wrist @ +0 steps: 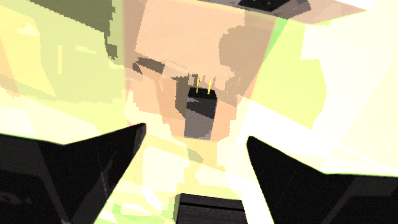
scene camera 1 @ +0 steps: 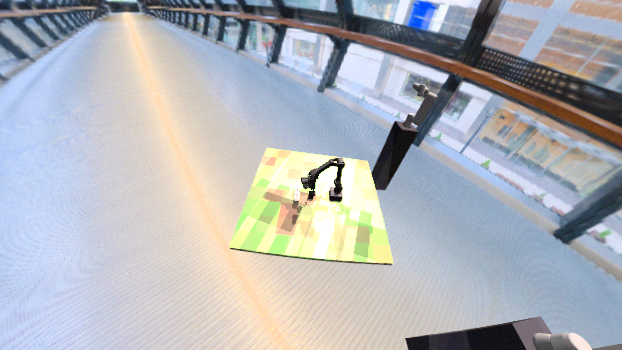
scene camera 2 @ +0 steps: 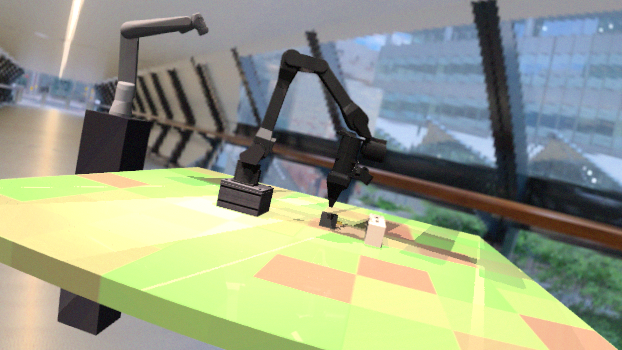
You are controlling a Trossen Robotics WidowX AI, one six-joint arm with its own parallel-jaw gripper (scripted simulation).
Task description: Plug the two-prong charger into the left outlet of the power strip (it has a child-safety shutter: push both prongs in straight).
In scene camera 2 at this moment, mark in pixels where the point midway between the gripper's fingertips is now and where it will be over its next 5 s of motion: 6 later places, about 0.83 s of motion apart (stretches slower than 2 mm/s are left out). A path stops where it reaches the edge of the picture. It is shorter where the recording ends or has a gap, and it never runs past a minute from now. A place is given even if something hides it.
The gripper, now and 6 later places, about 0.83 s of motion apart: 331, 205; 329, 217; 327, 215; 330, 211; 336, 219; 345, 223; 349, 224
